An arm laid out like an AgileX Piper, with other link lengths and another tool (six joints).
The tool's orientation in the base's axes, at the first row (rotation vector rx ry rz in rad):
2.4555, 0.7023, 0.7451
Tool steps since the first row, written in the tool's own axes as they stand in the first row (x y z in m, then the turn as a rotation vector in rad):
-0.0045, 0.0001, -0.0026, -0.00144, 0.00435, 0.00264
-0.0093, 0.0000, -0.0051, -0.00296, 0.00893, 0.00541
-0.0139, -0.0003, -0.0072, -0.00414, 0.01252, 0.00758
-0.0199, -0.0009, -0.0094, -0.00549, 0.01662, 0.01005
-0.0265, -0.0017, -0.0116, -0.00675, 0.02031, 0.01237
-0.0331, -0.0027, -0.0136, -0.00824, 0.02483, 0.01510
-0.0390, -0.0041, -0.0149, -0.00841, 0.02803, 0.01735
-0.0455, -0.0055, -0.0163, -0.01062, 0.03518, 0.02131
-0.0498, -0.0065, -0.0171, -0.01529, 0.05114, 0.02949
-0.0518, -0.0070, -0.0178, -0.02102, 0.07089, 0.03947
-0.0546, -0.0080, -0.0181, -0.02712, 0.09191, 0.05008
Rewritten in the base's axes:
-0.0048, -0.0020, 0.0003, 0.00201, -0.00489, -0.00001
-0.0098, -0.0040, 0.0004, 0.00411, -0.01004, -0.00002
-0.0145, -0.0059, 0.0001, 0.00577, -0.01407, -0.00002
-0.0204, -0.0083, -0.0008, 0.00766, -0.01867, -0.00001
-0.0267, -0.0110, -0.0021, 0.00938, -0.02287, -0.00009
-0.0330, -0.0136, -0.0036, 0.01146, -0.02795, -0.00009
-0.0385, -0.0156, -0.0056, 0.01377, -0.03111, 0.00000
-0.0445, -0.0180, -0.0077, 0.01695, -0.03895, 0.00032
-0.0485, -0.0195, -0.0093, 0.02384, -0.05610, 0.00161
-0.0505, -0.0201, -0.0098, 0.03232, -0.07726, 0.00334
-0.0530, -0.0209, -0.0111, 0.04133, -0.09978, 0.00518

